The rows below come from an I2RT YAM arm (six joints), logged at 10 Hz.
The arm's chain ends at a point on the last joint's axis. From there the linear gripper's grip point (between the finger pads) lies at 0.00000 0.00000 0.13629 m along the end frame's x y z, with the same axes.
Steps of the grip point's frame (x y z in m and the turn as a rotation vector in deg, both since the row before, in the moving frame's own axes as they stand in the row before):
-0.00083 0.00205 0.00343 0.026 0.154 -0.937
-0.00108 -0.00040 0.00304 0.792 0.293 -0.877
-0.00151 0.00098 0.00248 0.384 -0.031 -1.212
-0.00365 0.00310 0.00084 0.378 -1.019 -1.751
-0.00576 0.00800 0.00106 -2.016 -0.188 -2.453
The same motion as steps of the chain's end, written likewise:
-0.00120 0.00211 0.00343 0.026 0.154 -0.937
-0.00176 0.00149 0.00305 0.792 0.293 -0.877
-0.00143 0.00189 0.00248 0.384 -0.031 -1.212
-0.00121 0.00396 0.00086 0.378 -1.019 -1.751
-0.00542 0.00320 0.00115 -2.016 -0.188 -2.453

